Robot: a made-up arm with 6 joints.
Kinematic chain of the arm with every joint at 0, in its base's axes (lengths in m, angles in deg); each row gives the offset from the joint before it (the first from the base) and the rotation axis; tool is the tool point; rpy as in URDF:
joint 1: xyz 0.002 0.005 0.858 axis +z
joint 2: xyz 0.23 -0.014 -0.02 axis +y
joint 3: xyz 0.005 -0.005 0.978 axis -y
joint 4: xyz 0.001 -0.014 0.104 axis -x
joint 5: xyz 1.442 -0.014 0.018 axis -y
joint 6: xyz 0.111 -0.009 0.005 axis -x
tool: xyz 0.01 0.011 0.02 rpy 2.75 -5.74 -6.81
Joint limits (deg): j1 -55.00..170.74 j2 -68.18..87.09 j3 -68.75..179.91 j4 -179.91..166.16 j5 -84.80..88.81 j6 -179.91..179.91
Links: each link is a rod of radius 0.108 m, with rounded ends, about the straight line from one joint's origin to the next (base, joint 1, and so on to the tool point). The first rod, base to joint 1, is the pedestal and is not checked.
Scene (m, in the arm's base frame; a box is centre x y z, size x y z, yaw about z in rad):
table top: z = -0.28
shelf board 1: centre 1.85 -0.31 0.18 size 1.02 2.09 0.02 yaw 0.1
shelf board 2: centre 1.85 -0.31 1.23 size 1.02 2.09 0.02 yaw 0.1
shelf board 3: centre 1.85 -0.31 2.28 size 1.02 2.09 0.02 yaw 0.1
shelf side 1: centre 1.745 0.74 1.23 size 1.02 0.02 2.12 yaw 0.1
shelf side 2: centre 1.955 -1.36 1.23 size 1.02 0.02 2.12 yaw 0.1
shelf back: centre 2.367 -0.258 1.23 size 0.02 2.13 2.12 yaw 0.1
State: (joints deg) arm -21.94 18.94 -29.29 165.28 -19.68 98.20
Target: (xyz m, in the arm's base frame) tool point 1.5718 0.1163 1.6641
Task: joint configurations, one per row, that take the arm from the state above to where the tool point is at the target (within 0.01 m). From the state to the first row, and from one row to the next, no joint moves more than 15 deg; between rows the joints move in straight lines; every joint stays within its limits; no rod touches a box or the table.
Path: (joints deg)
1: -32.96 10.17 -29.08 161.92 -4.91 87.72
2: -43.98 1.40 -28.86 158.56 9.87 77.24
3: -55.00 -7.37 -28.65 155.20 24.64 66.76
4: -44.52 -6.76 -24.13 153.34 12.21 77.92
5: -34.04 -6.16 -19.62 151.47 -0.22 89.07
6: -23.56 -5.55 -15.11 149.61 -12.64 100.22
7: -9.09 -9.13 -18.81 157.75 -16.74 99.41
8: 5.38 -12.71 -22.52 165.89 -20.85 98.59

